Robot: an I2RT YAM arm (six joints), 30 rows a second.
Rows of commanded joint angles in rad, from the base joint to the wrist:
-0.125 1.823 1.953 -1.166 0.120 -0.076
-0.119 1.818 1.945 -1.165 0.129 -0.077
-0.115 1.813 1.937 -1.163 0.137 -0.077
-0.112 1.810 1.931 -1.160 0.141 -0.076
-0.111 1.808 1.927 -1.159 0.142 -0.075
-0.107 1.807 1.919 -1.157 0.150 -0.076
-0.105 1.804 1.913 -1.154 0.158 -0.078
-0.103 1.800 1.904 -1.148 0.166 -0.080
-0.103 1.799 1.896 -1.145 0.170 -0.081
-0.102 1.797 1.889 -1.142 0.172 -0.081
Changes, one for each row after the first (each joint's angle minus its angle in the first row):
0.006 -0.005 -0.008 0.001 0.009 -0.001
0.010 -0.010 -0.016 0.003 0.017 -0.001
0.013 -0.013 -0.022 0.006 0.021 0.000
0.014 -0.015 -0.026 0.007 0.022 0.001
0.018 -0.016 -0.034 0.009 0.030 0.000
0.020 -0.019 -0.040 0.012 0.038 -0.002
0.022 -0.023 -0.049 0.018 0.046 -0.004
0.022 -0.024 -0.057 0.021 0.050 -0.005
0.023 -0.026 -0.064 0.024 0.052 -0.005

